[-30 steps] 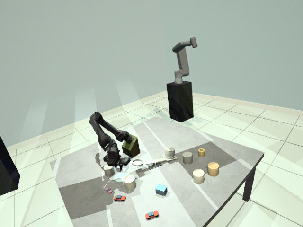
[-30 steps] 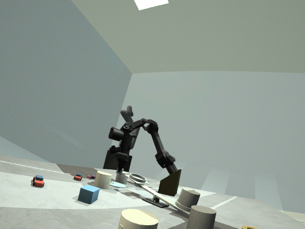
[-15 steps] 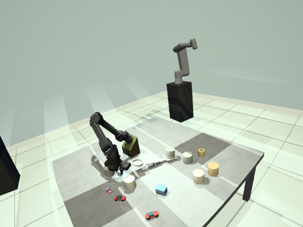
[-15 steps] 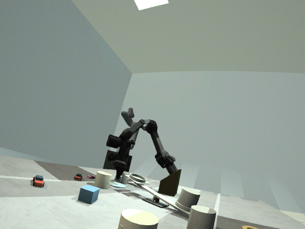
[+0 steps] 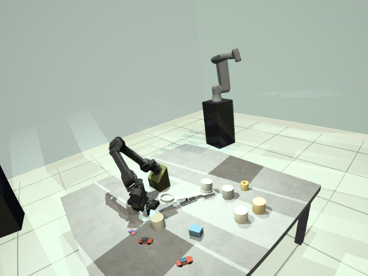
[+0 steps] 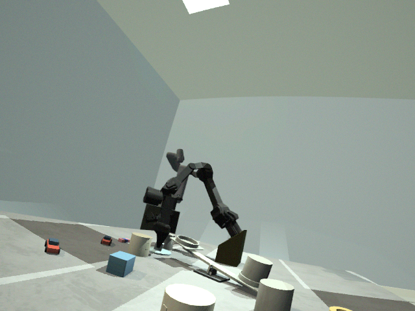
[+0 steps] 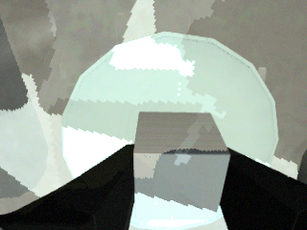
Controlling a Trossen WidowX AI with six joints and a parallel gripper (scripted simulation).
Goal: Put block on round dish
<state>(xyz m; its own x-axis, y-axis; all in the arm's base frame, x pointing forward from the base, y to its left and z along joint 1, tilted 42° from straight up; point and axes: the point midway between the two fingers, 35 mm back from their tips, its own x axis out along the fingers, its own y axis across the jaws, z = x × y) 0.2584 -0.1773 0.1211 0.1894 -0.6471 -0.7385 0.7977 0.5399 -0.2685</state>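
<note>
My gripper tip is right at the grey block. From my gripper tip the other things lie so: blue cube: 29 cm ahead, 15 cm to the left; then small balance: 4 cm ahead, 26 cm to the left, 2 cm above; then round dish: 1 cm below.
</note>
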